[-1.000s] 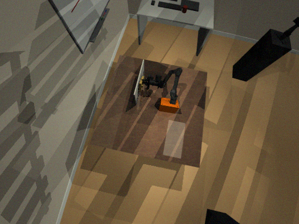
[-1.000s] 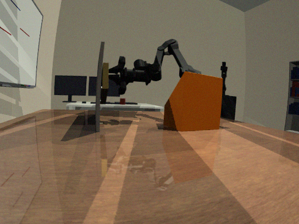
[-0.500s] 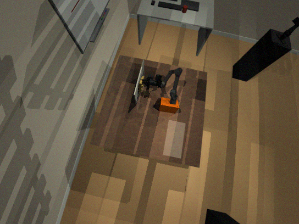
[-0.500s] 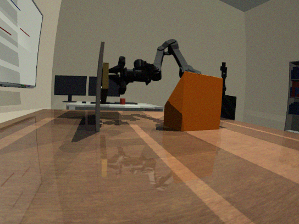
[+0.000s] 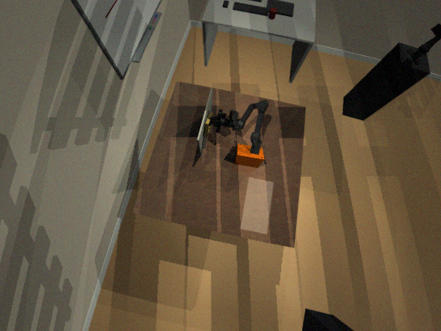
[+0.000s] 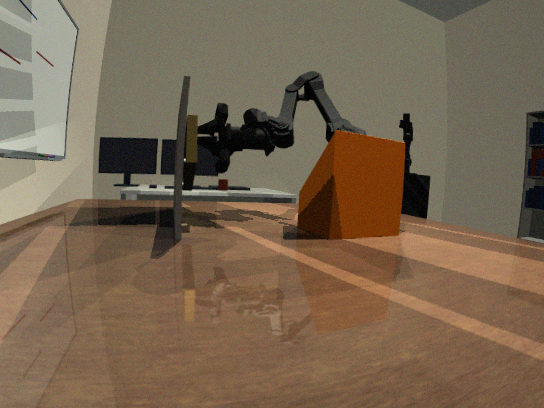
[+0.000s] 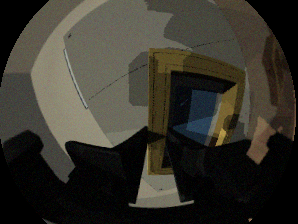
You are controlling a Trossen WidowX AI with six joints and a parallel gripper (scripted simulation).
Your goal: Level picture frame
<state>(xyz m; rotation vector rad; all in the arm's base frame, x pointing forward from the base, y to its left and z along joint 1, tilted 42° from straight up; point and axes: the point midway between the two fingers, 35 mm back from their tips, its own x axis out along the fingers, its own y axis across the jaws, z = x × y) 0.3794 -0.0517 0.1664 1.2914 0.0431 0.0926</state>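
Right now my gripper tip is 2 cm to the right of the picture frame and 5 cm above it. Round my gripper tip: wall panel 2 cm ahead, 6 cm below.
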